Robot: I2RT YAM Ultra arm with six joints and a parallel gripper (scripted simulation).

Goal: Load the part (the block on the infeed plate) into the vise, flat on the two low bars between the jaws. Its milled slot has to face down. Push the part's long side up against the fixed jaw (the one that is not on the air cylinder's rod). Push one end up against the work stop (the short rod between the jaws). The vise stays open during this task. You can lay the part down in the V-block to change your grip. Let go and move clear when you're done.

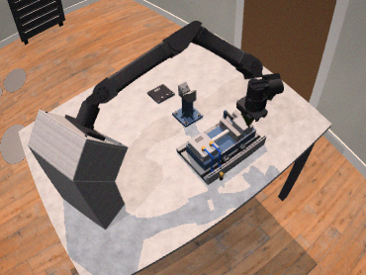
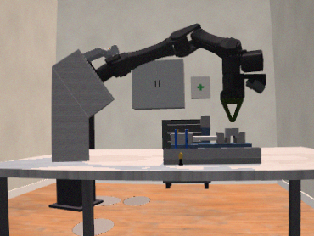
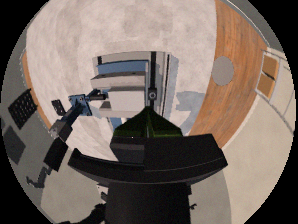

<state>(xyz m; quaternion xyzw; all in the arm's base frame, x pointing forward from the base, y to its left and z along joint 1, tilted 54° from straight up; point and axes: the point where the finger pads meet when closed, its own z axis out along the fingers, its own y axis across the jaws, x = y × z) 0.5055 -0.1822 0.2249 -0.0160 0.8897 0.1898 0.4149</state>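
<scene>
The grey part lies 10 mm behind my hand, 30 mm to the left of it and 50 mm below it. Round my hand: fixed jaw (20 mm ahead, 60 mm to the left, 60 mm below); moving jaw (50 mm behind, 40 mm to the left, 60 mm below); air cylinder rod (100 mm behind, 30 mm to the left, 60 mm below).
</scene>
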